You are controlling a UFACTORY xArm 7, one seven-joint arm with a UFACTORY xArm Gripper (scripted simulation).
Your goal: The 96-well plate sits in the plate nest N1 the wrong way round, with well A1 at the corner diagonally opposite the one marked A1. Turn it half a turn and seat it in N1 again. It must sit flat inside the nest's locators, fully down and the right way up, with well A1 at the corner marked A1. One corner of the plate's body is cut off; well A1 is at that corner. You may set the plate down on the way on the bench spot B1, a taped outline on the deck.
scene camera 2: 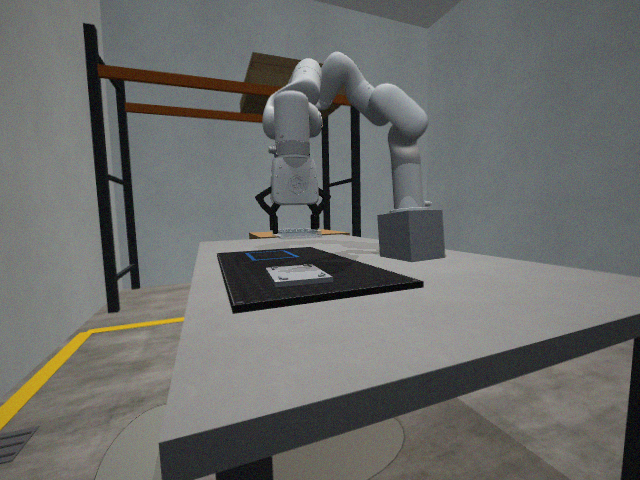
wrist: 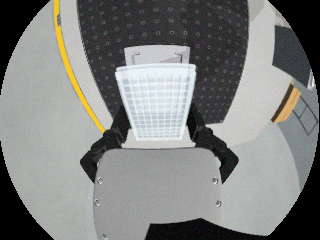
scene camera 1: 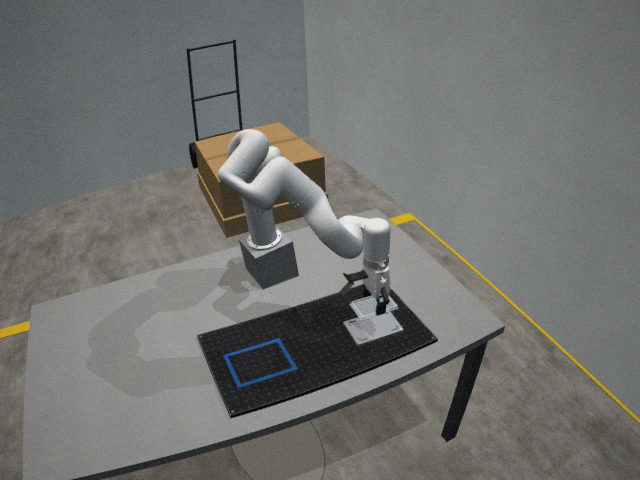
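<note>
Scene camera 2 gives me my gripper (scene camera 2: 295, 232) along with a plate nest N1 (scene camera 2: 297, 275). In the wrist view I see a white 96-well plate (wrist: 153, 117), my gripper (wrist: 157, 111) and the plate nest N1 (wrist: 148, 53). And in scene camera 1 there's my gripper (scene camera 1: 374, 305) again, together with the plate nest N1 (scene camera 1: 380, 327).
</note>
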